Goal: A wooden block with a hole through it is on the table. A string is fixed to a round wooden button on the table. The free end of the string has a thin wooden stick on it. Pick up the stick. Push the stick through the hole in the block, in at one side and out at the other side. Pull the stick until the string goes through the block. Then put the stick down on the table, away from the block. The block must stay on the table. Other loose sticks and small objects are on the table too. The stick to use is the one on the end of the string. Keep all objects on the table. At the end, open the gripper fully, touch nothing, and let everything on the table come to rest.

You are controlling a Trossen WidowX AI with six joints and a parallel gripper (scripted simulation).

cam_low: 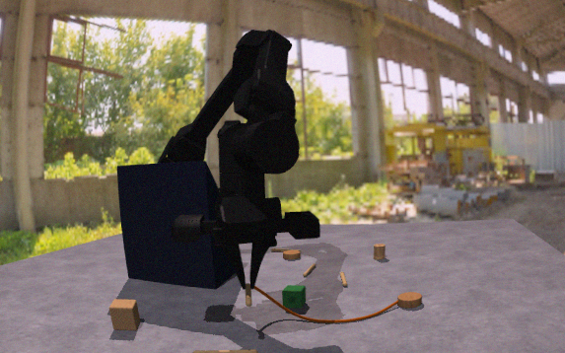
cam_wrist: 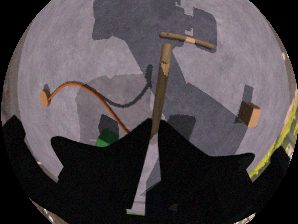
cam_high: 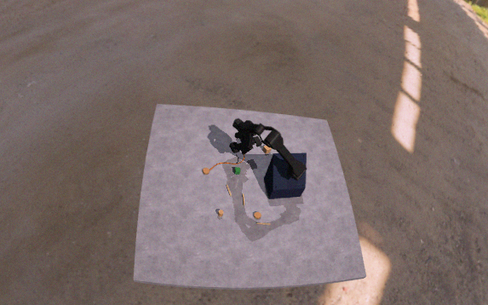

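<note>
The green block lies 5 cm ahead of my gripper tip, 9 cm to the left of it and 4 cm below it. Also, from my gripper tip: round wooden button (23 cm ahead, 7 cm to the left, 5 cm below); short wooden cylinder (20 cm ahead, 37 cm to the left, 4 cm below); wooden block (18 cm behind, 6 cm to the right, 4 cm below).
</note>
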